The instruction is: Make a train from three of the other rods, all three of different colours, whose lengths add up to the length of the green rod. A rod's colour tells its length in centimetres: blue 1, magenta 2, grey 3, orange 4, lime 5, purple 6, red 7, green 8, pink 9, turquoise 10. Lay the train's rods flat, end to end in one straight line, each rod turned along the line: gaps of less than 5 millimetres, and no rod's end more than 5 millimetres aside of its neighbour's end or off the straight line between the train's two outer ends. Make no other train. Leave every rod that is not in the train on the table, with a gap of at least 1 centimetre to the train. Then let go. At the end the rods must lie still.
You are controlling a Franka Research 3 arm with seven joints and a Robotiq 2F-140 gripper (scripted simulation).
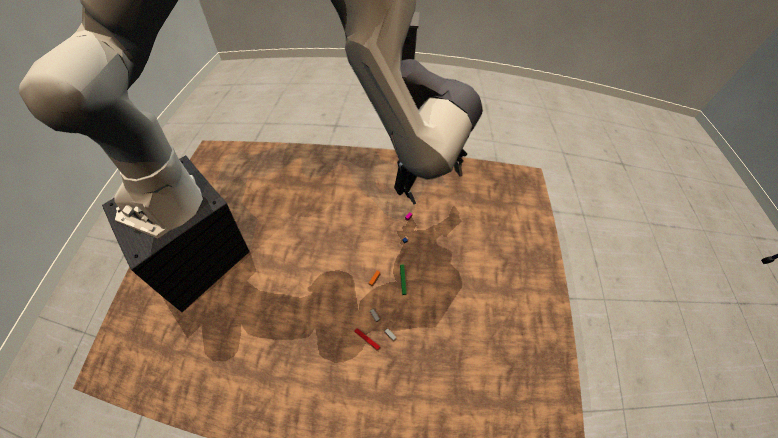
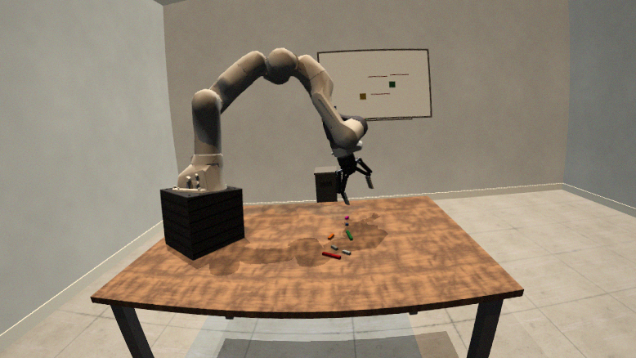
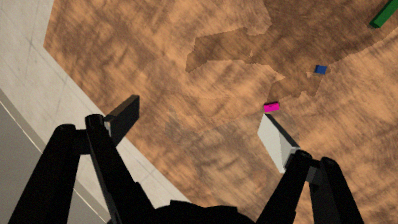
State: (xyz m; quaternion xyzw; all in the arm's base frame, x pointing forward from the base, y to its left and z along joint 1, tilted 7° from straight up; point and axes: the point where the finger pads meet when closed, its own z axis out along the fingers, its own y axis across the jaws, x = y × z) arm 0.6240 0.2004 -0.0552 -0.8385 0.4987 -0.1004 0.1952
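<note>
The blue rod is 7 cm behind my hand, 12 cm to the right of it and 9 cm below it. Also, from my hand: magenta rod 6 cm behind, 4 cm to the right, 9 cm below; then green rod 7 cm behind, 24 cm to the right, 9 cm below; then orange rod 14 cm behind, 24 cm to the right, 9 cm below.
</note>
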